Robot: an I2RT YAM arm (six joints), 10 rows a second.
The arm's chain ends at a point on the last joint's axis. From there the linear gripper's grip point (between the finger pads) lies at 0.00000 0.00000 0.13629 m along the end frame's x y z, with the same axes.
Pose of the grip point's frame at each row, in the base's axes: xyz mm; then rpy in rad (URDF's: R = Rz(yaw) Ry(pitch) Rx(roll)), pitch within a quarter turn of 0, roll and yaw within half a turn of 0:
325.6, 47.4, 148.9, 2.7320, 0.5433, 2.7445
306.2, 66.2, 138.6, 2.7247, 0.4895, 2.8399
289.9, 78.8, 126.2, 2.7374, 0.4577, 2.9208
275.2, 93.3, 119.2, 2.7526, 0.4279, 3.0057
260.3, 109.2, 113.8, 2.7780, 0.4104, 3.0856
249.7, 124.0, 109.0, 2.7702, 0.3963, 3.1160
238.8, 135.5, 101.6, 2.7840, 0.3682, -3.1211
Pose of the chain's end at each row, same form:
245.0, 22.3, 255.9, 2.7320, 0.5433, 2.7445
233.9, 30.9, 248.6, 2.7247, 0.4895, 2.8399
224.1, 38.6, 238.6, 2.7374, 0.4577, 2.9208
216.3, 49.2, 233.9, 2.7526, 0.4279, 3.0057
206.8, 63.7, 230.6, 2.7780, 0.4104, 3.0856
199.4, 75.8, 226.2, 2.7702, 0.3963, 3.1160
193.8, 86.9, 220.7, 2.7840, 0.3682, -3.1211

